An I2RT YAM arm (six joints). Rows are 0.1 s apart.
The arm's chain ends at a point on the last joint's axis. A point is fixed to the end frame.
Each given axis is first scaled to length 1.
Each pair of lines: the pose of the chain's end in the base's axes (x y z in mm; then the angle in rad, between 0 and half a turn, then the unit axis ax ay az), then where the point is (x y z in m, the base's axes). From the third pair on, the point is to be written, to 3 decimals.
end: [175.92, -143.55, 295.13, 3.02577, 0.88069, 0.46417, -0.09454]
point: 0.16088 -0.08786 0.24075
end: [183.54, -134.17, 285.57, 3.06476, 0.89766, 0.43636, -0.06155]
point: 0.17467 -0.07444 0.23419
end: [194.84, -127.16, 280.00, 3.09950, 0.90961, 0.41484, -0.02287]
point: 0.192 -0.064 0.232
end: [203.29, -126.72, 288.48, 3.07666, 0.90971, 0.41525, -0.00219]
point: 0.202 -0.064 0.240
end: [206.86, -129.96, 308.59, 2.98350, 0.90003, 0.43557, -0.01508]
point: 0.204 -0.072 0.255
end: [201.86, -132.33, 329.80, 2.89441, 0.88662, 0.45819, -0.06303]
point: 0.194 -0.082 0.269
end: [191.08, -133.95, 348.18, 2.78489, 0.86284, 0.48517, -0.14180]
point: 0.174 -0.095 0.281
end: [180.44, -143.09, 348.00, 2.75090, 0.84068, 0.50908, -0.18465]
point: 0.157 -0.110 0.280
